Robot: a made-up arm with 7 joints. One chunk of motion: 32 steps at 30 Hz.
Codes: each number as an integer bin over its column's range. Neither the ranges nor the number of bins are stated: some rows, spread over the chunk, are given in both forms.
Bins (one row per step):
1: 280 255 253 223 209 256 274
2: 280 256 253 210 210 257 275
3: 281 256 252 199 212 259 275
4: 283 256 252 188 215 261 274
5: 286 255 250 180 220 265 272
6: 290 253 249 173 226 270 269
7: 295 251 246 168 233 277 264
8: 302 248 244 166 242 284 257
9: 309 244 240 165 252 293 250
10: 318 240 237 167 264 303 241
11: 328 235 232 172 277 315 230
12: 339 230 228 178 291 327 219
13: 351 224 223 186 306 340 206
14: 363 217 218 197 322 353 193
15: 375 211 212 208 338 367 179
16: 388 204 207 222 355 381 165
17: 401 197 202 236 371 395 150
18: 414 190 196 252 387 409 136
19: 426 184 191 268 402 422 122
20: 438 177 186 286 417 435 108
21: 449 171 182 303 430 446 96
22: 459 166 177 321 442 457 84
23: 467 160 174 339 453 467 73
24: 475 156 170 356 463 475 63
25: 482 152 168 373 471 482 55
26: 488 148 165 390 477 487 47
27: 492 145 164 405 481 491 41
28: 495 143 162 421 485 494 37
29: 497 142 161 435 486 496 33
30: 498 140 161 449 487 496 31
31: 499 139 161 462 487 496 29
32: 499 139 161 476 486 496 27
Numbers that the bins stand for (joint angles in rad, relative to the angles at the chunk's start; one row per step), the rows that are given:
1: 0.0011 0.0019 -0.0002 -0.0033 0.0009 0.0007 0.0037
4: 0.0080 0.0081 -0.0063 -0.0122 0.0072 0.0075 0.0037
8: 0.0515 -0.0412 -0.0550 -0.0178 0.0357 0.0390 -0.0319
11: 0.1110 -0.1214 -0.1280 -0.0162 0.0727 0.0815 -0.0884
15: 0.2186 -0.2693 -0.2497 -0.0071 0.1372 0.1527 -0.1952
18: 0.3079 -0.3988 -0.3471 0.0041 0.1890 0.2103 -0.2852
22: 0.4109 -0.5467 -0.4628 0.0217 0.2471 0.2760 -0.3941
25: 0.4636 -0.6330 -0.5175 0.0349 0.2777 0.3103 -0.4548
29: 0.4979 -0.6947 -0.5601 0.0507 0.2936 0.3295 -0.5009
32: 0.5025 -0.7132 -0.5601 0.0611 0.2936 0.3295 -0.5135
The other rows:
2: 0.0011 0.0081 -0.0002 -0.0066 0.0019 0.0021 0.0058
3: 0.0034 0.0081 -0.0063 -0.0094 0.0040 0.0048 0.0058
5: 0.0148 0.0019 -0.0185 -0.0142 0.0125 0.0130 -0.0005
6: 0.0240 -0.0104 -0.0246 -0.0160 0.0188 0.0199 -0.0067
7: 0.0354 -0.0227 -0.0428 -0.0173 0.0262 0.0295 -0.0172
9: 0.0675 -0.0659 -0.0793 -0.0180 0.0463 0.0514 -0.0465
10: 0.0881 -0.0905 -0.0976 -0.0175 0.0590 0.0651 -0.0654
12: 0.1362 -0.1522 -0.1524 -0.0147 0.0875 0.0979 -0.1114
13: 0.1637 -0.1892 -0.1828 -0.0127 0.1034 0.1158 -0.1386
14: 0.1911 -0.2323 -0.2132 -0.0099 0.1203 0.1336 -0.1659
16: 0.2484 -0.3125 -0.2802 -0.0035 0.1551 0.1719 -0.2245
17: 0.2781 -0.3556 -0.3106 0.0000 0.1721 0.1911 -0.2559
19: 0.3354 -0.4358 -0.3776 0.0082 0.2048 0.2281 -0.3145
20: 0.3629 -0.4789 -0.4080 0.0128 0.2207 0.2459 -0.3439
21: 0.3880 -0.5159 -0.4323 0.0171 0.2344 0.2610 -0.3690
23: 0.4293 -0.5837 -0.4810 0.0262 0.2587 0.2897 -0.4171
24: 0.4476 -0.6084 -0.5054 0.0306 0.2693 0.3007 -0.4381
26: 0.4773 -0.6577 -0.5358 0.0392 0.2841 0.3171 -0.4716
27: 0.4865 -0.6762 -0.5419 0.0430 0.2883 0.3226 -0.4841
28: 0.4934 -0.6885 -0.5541 0.0471 0.2925 0.3267 -0.4925
30: 0.5002 -0.7070 -0.5601 0.0542 0.2946 0.3295 -0.5051
31: 0.5025 -0.7132 -0.5601 0.0575 0.2946 0.3295 -0.5093

